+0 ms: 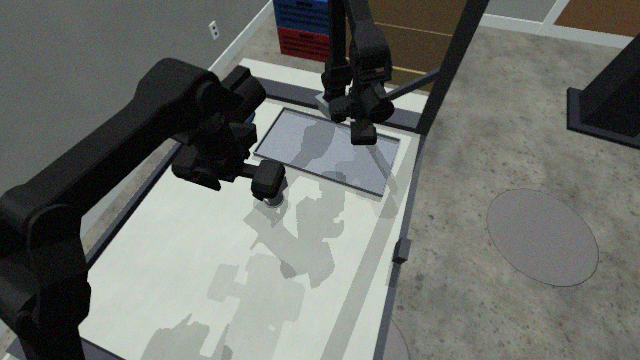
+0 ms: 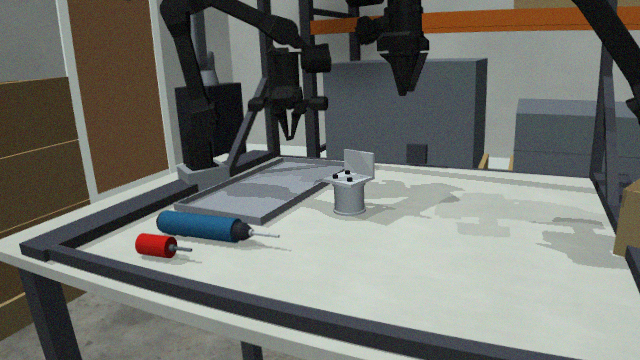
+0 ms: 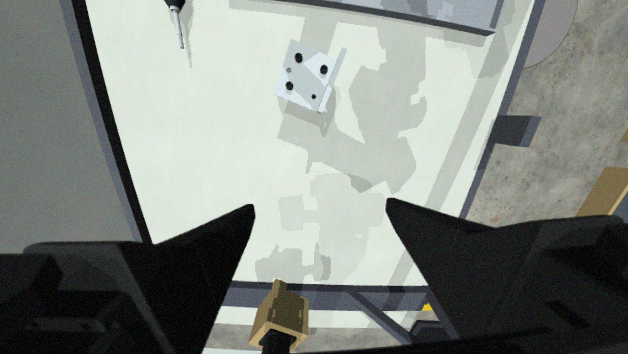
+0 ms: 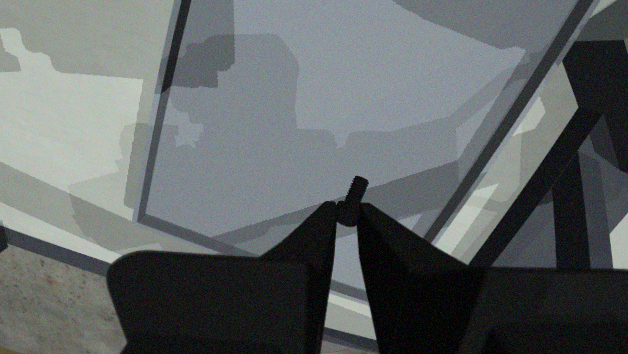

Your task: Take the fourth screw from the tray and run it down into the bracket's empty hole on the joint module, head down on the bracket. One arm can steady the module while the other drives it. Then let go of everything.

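Places are measured from the left arm's base along level axes (x left, y ahead, z down), in metres.
Pixels of known places: left gripper, fingertip midpoint: (image 1: pixel 240 194) (image 2: pixel 406 93) (image 3: pixel 320 207); right gripper, fingertip midpoint: (image 2: pixel 290 138) (image 4: pixel 346 212); left arm's base, origin of the base link: (image 3: pixel 277 339); right arm's base, origin of the base link: (image 1: pixel 335 98) (image 2: pixel 202 166).
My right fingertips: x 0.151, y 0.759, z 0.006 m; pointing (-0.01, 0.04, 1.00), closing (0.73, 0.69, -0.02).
For each thing: its top centre in the pictures, then the offset to it from my right fingertips.
- joint module, middle of its top: (image 2: pixel 348 178) (image 1: pixel 269 187) dx +0.056, dy -0.286, dz +0.031 m
- small dark hole, middle of its top: (image 3: pixel 313 96) dx +0.036, dy -0.300, dz +0.034 m
- tray, middle of its top: (image 2: pixel 274 180) (image 1: pixel 327 145) dx +0.082, dy -0.048, dz +0.078 m
- black screw, middle of its top: (image 4: pixel 354 207) dx +0.006, dy -0.004, dz -0.008 m
- blue driver, middle of its top: (image 2: pixel 214 216) dx +0.312, dy -0.239, dz +0.053 m
- smaller red tool, middle of its top: (image 2: pixel 164 236) dx +0.402, dy -0.250, dz +0.060 m
- brown box, middle of its top: (image 3: pixel 277 339) dx -0.151, dy -0.759, dz -0.006 m
The joint module (image 1: pixel 273 201) (image 2: pixel 350 197) stands upright on the table with the bracket (image 2: pixel 359 162) (image 3: pixel 306 76) on top. Three black screw heads sit on the bracket; a small dark hole (image 3: pixel 313 96) shows at its fourth corner, beside the upright plate. My right gripper (image 2: pixel 289 137) (image 4: pixel 346 212) points down above the tray (image 1: pixel 320 173) (image 2: pixel 260 220) (image 4: pixel 151 150), shut on a black screw (image 4: pixel 357 189). The screw's head is between the fingertips, and its threaded shaft sticks out beyond them, slightly tilted. My left gripper (image 2: pixel 404 93) (image 3: pixel 320 207) is open and empty, high above the table, away from the module.
A blue driver (image 2: pixel 200 225) with a thin bit lies in front of the tray, beside a smaller red tool (image 2: pixel 154 245). A dark frame rail (image 2: pixel 300 308) runs along the table edge. A brown box (image 2: pixel 631 220) (image 3: pixel 284 315) stands by the left arm's side.
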